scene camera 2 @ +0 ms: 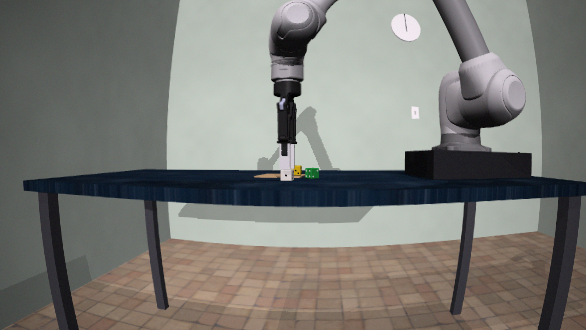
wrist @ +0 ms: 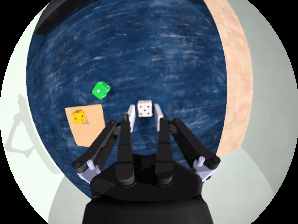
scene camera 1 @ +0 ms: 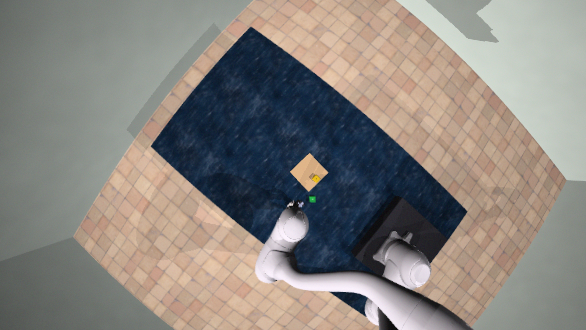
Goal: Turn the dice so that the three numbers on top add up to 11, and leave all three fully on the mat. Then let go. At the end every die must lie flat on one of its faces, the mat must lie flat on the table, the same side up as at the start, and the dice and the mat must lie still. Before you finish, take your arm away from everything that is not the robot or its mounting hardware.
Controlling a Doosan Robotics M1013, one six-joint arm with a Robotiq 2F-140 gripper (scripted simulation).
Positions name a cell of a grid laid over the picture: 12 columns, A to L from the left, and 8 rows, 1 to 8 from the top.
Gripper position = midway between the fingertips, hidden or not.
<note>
I see my gripper (scene camera 2: F5) and a tan mat (scene camera 1: G5).
The tan mat is seen too in the wrist view (wrist: D5). My gripper is seen too in the wrist view (wrist: F4).
</note>
